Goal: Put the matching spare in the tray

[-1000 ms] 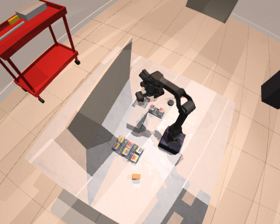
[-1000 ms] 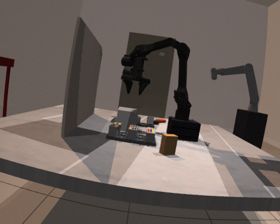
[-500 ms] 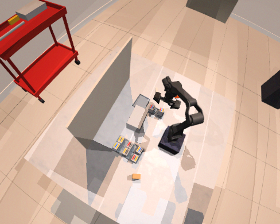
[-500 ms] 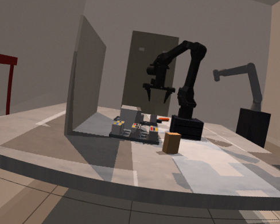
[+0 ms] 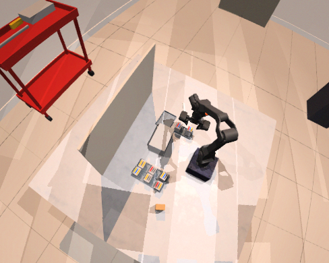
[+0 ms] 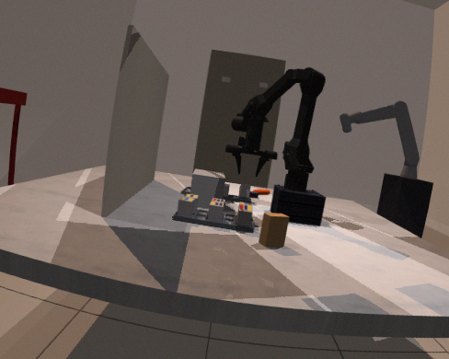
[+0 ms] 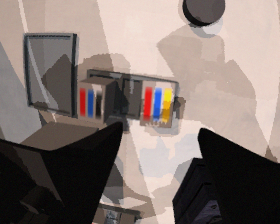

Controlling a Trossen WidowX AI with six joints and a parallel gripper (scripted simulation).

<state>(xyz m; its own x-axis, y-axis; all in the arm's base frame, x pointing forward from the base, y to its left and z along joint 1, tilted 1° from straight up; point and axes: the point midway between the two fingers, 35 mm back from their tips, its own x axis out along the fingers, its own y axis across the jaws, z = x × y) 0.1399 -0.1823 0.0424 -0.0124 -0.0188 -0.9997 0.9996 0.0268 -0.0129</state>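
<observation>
The dark rack is 9 cm below my gripper tip and 4 cm ahead of it. The rest, counted from my gripper tip: dark round puck (13 cm to the right, 9 cm below, 5 cm behind); grey tray (18 cm ahead, 9 cm below, 2 cm to the right); mounted unit (15 cm to the left, 14 cm ahead, 5 cm below).
</observation>
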